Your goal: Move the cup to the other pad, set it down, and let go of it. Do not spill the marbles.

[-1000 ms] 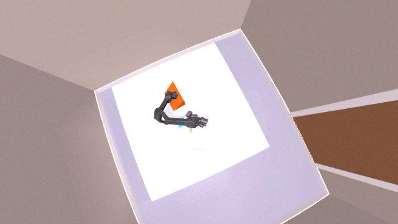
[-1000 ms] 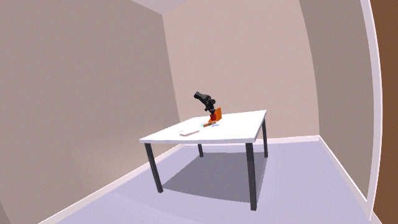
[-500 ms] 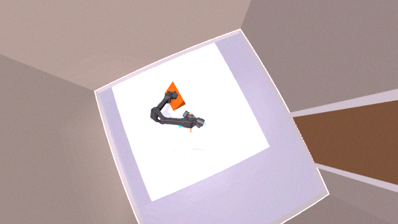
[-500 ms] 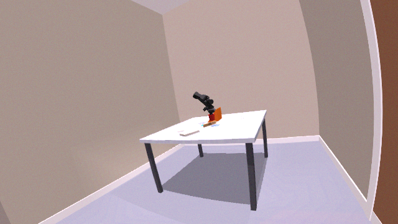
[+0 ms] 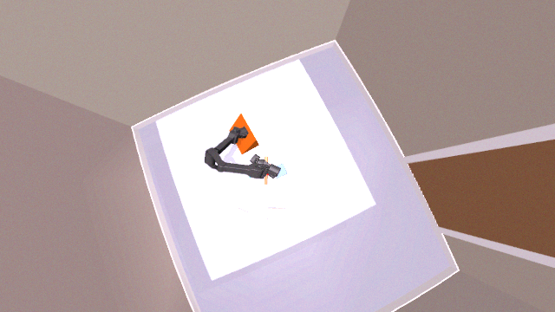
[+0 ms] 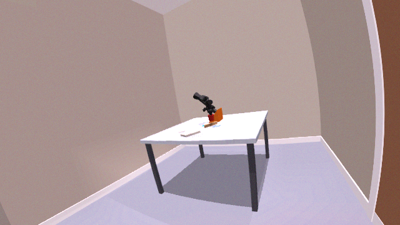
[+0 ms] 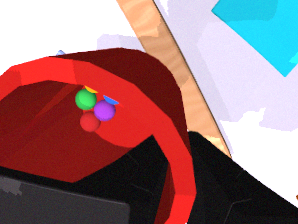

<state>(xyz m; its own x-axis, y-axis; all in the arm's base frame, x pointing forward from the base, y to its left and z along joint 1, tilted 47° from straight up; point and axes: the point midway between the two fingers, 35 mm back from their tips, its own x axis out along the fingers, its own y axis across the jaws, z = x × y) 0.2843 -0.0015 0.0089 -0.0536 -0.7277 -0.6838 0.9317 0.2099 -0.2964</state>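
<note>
The wooden bar lies 100 mm below my gripper tip, 10 mm to the right of it and 10 mm ahead of it. From my gripper tip the other things lie so: pale blue pad 110 mm below, 70 mm to the left, 60 mm ahead; red cup 30 mm ahead, 10 mm to the left; flat white block 350 mm ahead, 140 mm to the right, 90 mm below.
</note>
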